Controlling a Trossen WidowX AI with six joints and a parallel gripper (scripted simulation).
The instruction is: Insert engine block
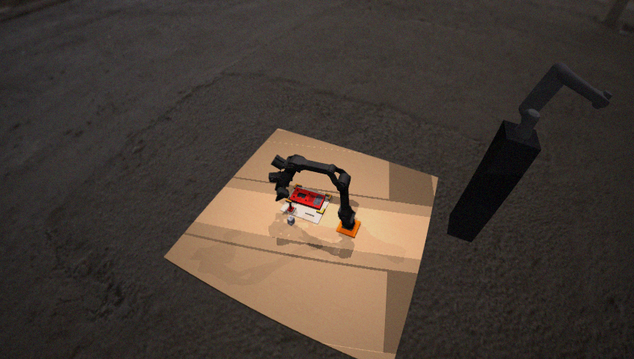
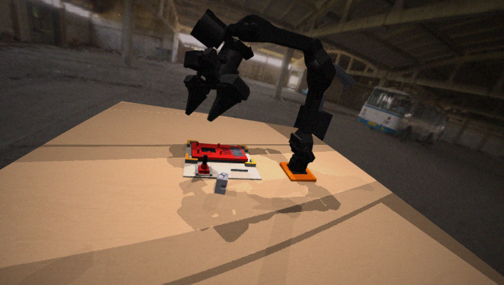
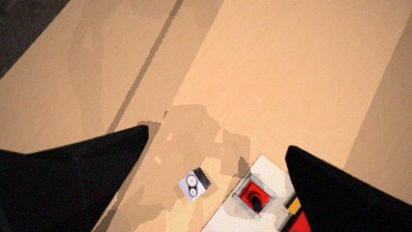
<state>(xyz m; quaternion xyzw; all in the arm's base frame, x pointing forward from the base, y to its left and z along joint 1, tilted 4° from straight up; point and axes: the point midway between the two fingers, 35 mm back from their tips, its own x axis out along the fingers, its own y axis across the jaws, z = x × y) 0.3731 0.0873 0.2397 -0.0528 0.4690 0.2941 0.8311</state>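
Now: the engine block 18 cm below my gripper tip, 9 cm behind it and 1 cm to the left of it.
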